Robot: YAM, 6 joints.
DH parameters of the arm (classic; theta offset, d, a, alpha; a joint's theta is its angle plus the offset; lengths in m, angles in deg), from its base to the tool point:
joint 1: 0 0.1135 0.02 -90
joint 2: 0 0 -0.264 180
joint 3: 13.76 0 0.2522 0
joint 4: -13.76 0 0.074 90
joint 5: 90 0 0 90
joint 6: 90 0.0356 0 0
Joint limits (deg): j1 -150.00..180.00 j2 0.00..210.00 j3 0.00..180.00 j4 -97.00..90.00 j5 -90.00..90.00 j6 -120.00..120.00
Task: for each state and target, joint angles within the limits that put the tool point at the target. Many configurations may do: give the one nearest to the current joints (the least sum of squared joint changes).
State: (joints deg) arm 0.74 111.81 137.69 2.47 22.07 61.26
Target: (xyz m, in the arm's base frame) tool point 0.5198 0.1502 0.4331
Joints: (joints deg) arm 17.26 135.04 144.88 7.44 17.62 61.26
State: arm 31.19 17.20 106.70 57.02 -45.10 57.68
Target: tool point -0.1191 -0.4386 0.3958
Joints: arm 77.87 6.34 109.88 59.58 -42.92 57.68
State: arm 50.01 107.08 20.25 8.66 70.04 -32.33
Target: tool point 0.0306 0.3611 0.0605
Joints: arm 90.19 122.03 53.45 16.83 63.37 -32.33
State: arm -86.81 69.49 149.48 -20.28 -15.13 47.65
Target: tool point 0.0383 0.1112 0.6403
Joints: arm -102.63 49.34 134.48 -38.91 -21.50 47.65
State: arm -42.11 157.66 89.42 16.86 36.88 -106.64
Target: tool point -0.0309 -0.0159 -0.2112
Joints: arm -28.05 206.01 51.08 7.16 53.35 -106.64
